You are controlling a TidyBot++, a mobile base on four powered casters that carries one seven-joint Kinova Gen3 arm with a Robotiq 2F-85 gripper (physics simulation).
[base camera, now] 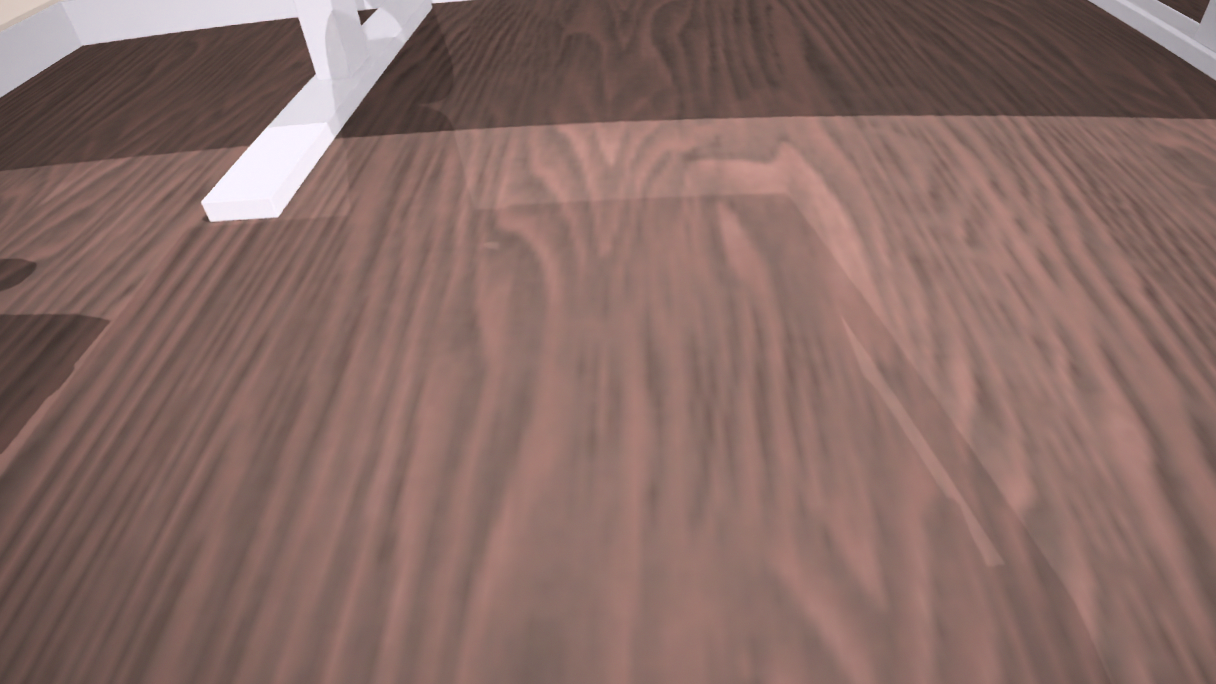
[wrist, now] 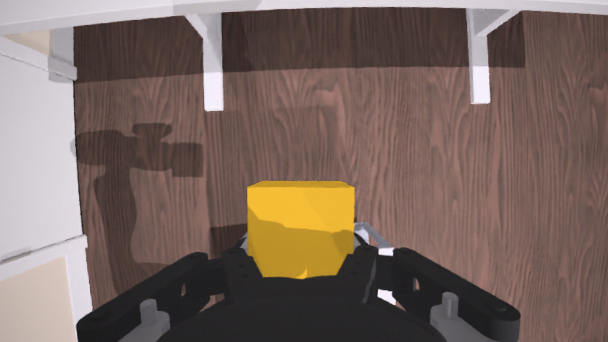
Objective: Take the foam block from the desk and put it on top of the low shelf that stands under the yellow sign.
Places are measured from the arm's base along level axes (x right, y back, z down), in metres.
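Pixels of known places: gripper, fingertip midpoint: [wrist: 301,242].
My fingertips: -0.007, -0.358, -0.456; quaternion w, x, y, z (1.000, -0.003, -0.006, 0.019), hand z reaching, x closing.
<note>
Behind a point stands the place of what it marks, as x, y, z.
My gripper [wrist: 301,242] @[-0.007, -0.358, -0.456] is shut on the yellow foam block [wrist: 301,207] @[-0.004, -0.392, -0.494] and holds it above the wooden floor in the wrist view. The fingers press on its left and right sides. The white edge of the desk [wrist: 100,11] @[-0.279, -0.649, -0.323] runs along the top of the wrist view, apart from the block. The low shelf and the yellow sign cannot be made out in either view. The gripper does not show in the base camera view.
White support feet [base camera: 272,161] [wrist: 213,82] reach out over the floor [base camera: 595,425] @[-0.031, -0.395, 0.396] [wrist: 420,175] @[0.539, -0.328, 0.396]; another foot [wrist: 480,80] is at the right in the wrist view. A large white surface [wrist: 35,150] @[-1.116, -0.535, 0.214] stands along the left. Shadows of the arm fall on the floor.
</note>
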